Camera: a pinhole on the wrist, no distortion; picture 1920 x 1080 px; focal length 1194.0 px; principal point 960.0 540.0 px. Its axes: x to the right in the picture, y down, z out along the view. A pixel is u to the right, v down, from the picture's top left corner.
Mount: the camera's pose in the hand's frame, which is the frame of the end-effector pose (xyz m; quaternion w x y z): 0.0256 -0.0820 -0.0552 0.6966 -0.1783 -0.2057 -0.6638
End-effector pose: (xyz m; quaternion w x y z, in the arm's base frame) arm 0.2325 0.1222 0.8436 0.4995 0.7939 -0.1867 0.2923
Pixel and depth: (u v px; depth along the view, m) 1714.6 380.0 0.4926
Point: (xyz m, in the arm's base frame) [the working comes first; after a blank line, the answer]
In the camera's frame: 0.3113 -0.0660 0.4926

0.3924 -0.3113 0.5706
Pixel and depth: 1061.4 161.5 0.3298
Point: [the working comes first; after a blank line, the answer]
In the camera's frame: 0.0280 -0.1045 0.3298

0.1914 -0.1180 0.7451
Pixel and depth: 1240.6 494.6 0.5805
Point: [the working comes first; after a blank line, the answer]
In the camera's frame: 0.1364 -0.0221 0.5805

0.2975 -0.3825 0.7324
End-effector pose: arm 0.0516 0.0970 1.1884 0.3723 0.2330 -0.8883 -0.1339
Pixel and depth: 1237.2 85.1 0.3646
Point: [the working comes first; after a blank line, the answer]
In the camera's frame: 0.0846 -0.1389 0.3646

-0.0929 0.2063 0.9197
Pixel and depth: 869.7 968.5 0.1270
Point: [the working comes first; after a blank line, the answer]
In the camera's frame: -0.0096 0.0456 0.1270

-0.0219 0.0627 1.1912
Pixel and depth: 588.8 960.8 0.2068
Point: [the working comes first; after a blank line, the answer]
In the camera's frame: -0.0643 0.0729 0.2068

-0.0922 0.1310 1.2134
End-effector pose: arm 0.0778 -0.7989 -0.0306 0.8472 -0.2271 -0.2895 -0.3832
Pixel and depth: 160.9 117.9 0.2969
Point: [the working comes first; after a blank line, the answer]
In the camera's frame: -0.1987 -0.1050 0.2969

0.1791 -0.5490 -0.0696
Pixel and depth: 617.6 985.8 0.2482
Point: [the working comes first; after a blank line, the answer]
In the camera's frame: -0.0712 0.0927 0.2482

0.1834 -0.7106 0.1080
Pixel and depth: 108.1 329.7 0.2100
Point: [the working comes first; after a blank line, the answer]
In the camera's frame: -0.1498 -0.0370 0.2100

0.1688 -0.6657 -0.0411
